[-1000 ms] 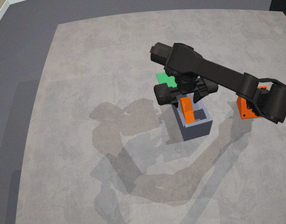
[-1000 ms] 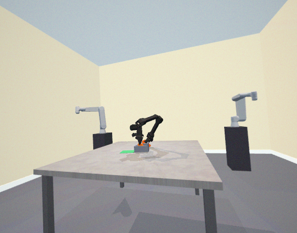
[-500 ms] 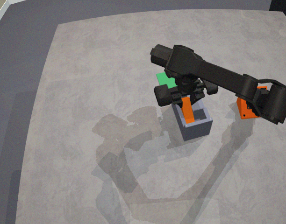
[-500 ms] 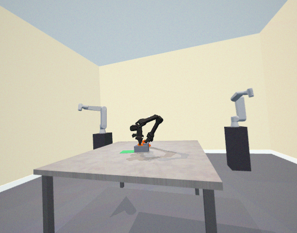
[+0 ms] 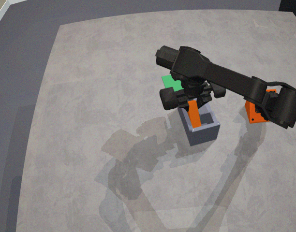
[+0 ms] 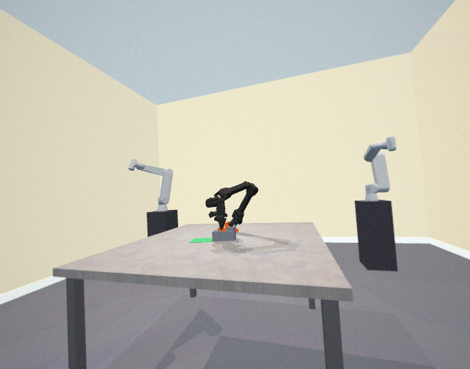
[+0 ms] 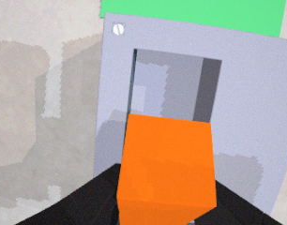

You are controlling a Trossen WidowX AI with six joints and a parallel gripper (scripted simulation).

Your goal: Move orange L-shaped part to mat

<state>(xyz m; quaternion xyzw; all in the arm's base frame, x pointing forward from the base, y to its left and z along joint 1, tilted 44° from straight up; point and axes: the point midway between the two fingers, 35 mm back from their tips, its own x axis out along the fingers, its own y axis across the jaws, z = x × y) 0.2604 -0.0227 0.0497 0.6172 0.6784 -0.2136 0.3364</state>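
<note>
Right now my gripper tip is 10 mm short of the green mat, 140 mm to the left of it and 80 mm above it. Round my gripper tip: orange L-shaped part (20 mm behind, 30 mm to the left, 30 mm below).
</note>
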